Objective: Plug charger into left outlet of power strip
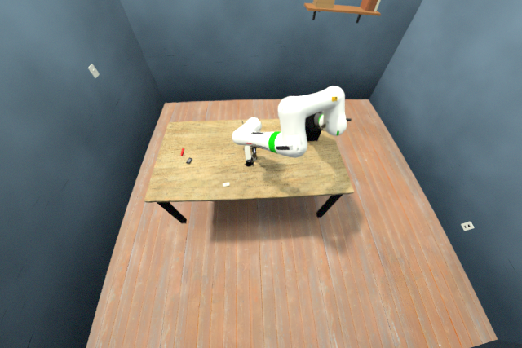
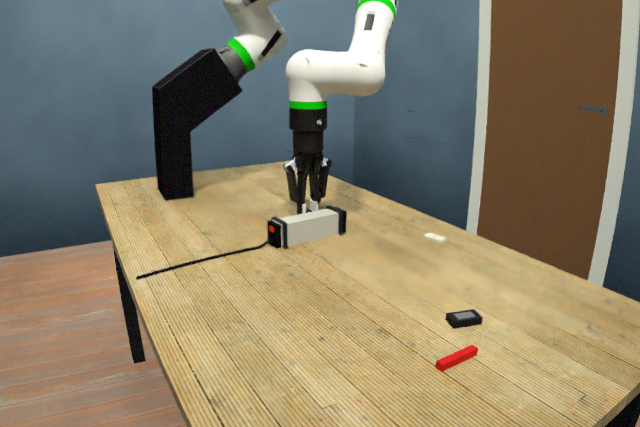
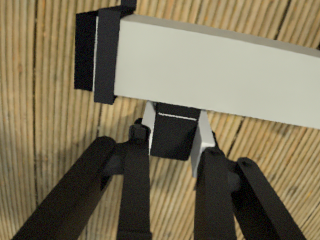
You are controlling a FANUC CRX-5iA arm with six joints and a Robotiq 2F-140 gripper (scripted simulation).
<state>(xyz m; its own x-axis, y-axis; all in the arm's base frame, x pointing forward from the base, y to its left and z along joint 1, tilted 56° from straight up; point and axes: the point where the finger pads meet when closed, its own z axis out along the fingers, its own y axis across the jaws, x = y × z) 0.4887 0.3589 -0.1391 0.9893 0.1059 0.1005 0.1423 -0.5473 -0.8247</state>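
My hand is 1 cm short of the black charger and 1 cm above it.
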